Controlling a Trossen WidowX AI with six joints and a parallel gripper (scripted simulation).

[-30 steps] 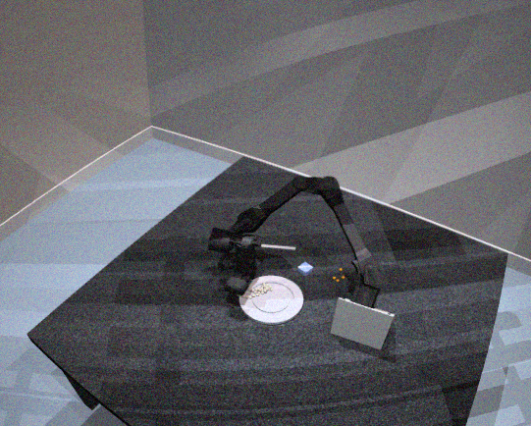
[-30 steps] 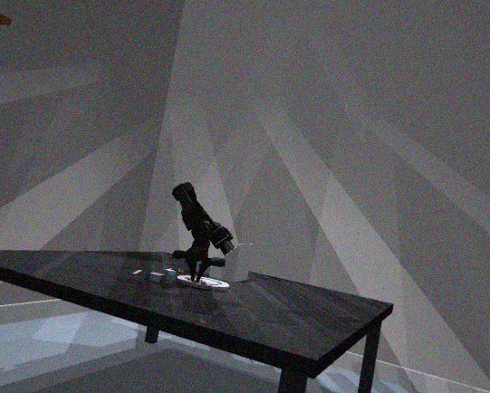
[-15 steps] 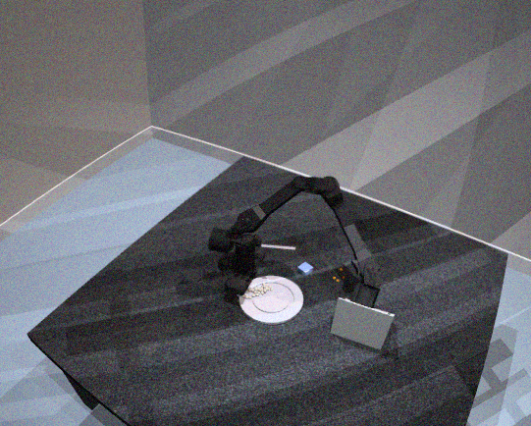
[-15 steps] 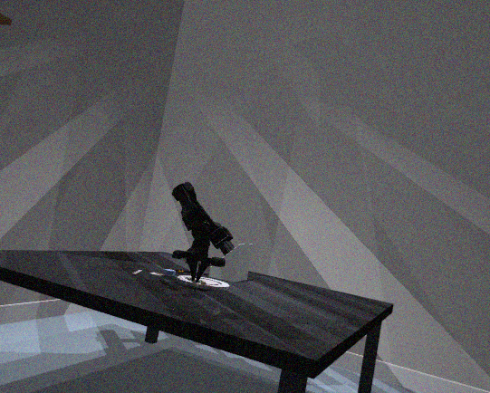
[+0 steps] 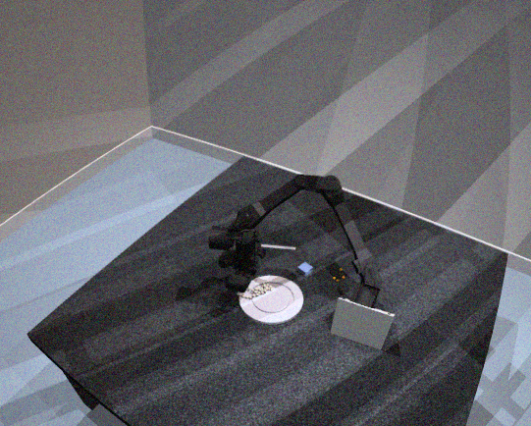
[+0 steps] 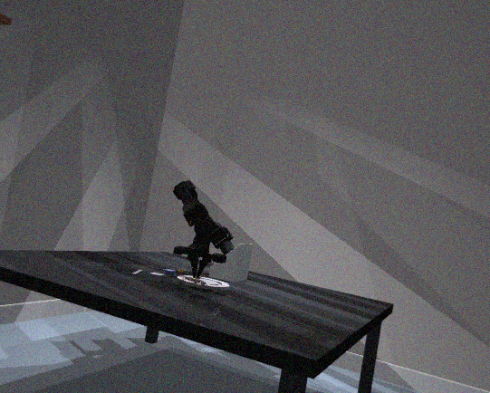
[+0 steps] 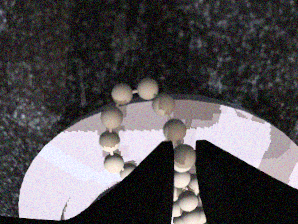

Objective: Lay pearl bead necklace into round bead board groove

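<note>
Now: gripper tip 8 cm past the round white bead board, 1 cm to the left of it and 2 cm above it. Round my gripper tip: small white block: 8 cm ahead, 11 cm to the right, 2 cm below; then small blue cube: 10 cm behind, 19 cm to the right, 2 cm below; then thin white stick: 3 cm ahead, 24 cm to the right, 3 cm below.
</note>
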